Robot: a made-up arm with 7 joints.
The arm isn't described. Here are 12 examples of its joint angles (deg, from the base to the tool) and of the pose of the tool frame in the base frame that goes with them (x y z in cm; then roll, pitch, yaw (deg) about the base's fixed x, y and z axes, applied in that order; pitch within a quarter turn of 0, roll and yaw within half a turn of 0).
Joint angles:
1: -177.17 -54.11 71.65 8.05 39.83 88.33 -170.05
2: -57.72 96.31 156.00 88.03 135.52 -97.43 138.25
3: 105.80 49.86 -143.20 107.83 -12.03 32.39 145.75
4: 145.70 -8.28 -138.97 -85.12 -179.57 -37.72 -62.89
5: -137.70 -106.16 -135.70 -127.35 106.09 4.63 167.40
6: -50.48 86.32 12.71 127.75 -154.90 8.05 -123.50
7: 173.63 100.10 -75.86 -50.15 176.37 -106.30 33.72
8: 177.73 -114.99 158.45 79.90 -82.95 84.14 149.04
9: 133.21 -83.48 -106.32 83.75 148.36 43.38 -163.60
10: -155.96 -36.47 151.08 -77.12 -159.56 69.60 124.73
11: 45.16 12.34 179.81 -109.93 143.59 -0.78 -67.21
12: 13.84 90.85 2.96 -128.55 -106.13 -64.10 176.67
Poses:
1: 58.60 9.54 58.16 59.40 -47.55 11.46
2: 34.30 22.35 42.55 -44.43 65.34 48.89
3: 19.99 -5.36 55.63 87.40 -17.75 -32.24
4: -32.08 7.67 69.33 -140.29 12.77 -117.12
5: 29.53 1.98 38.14 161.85 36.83 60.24
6: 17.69 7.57 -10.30 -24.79 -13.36 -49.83
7: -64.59 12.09 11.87 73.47 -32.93 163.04
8: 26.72 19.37 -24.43 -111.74 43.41 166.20
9: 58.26 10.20 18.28 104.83 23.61 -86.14
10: -7.50 -13.32 70.17 57.20 -62.13 94.00
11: 29.72 -29.15 36.03 -57.65 -11.36 37.39
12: 16.16 -11.36 48.25 -131.78 35.50 -45.96
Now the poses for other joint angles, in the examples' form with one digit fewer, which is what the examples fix.
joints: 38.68 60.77 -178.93 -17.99 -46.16 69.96 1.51
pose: 49.1 -45.2 49.7 135.9 -4.1 154.0
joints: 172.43 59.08 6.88 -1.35 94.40 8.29 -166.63
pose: -66.0 -5.5 60.5 -125.1 16.1 -103.0
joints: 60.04 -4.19 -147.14 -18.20 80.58 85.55 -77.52
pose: 4.8 -5.5 90.1 -98.9 -1.8 95.5
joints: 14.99 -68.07 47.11 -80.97 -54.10 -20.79 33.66
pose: -42.6 37.3 8.7 -22.1 -27.7 144.0
